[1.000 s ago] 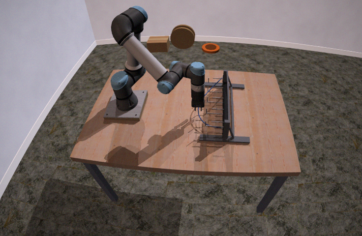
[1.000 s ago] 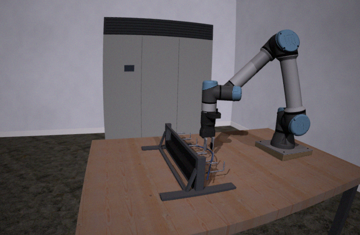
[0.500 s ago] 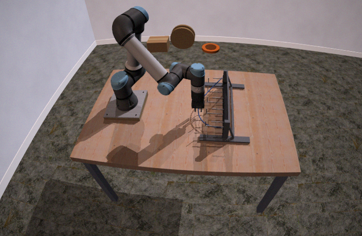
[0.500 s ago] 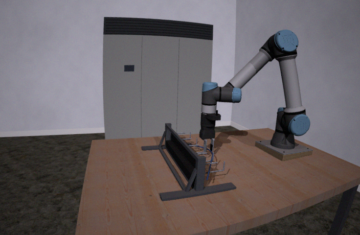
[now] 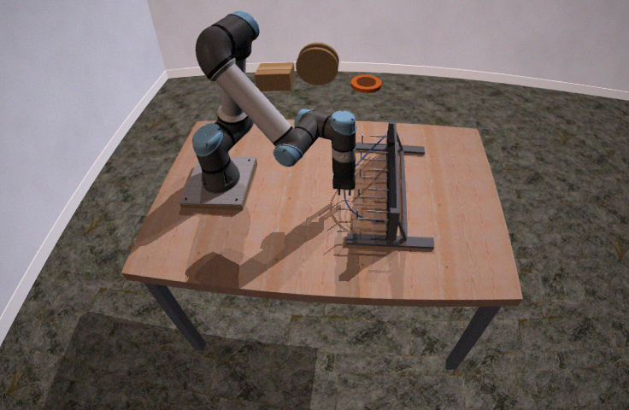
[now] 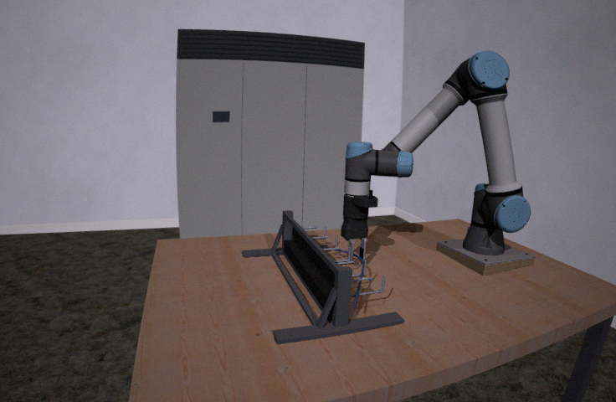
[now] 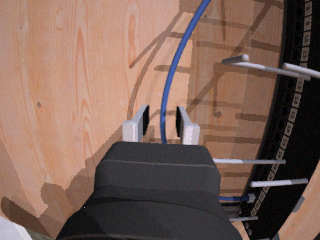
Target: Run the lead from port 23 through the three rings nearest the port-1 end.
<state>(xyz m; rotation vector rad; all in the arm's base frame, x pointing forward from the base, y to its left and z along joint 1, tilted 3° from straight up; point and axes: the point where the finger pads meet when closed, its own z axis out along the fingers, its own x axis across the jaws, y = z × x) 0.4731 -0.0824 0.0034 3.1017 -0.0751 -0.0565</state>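
Right now the dark rack is 170 mm ahead of my hand, 50 mm to the left of it and 20 mm above it.
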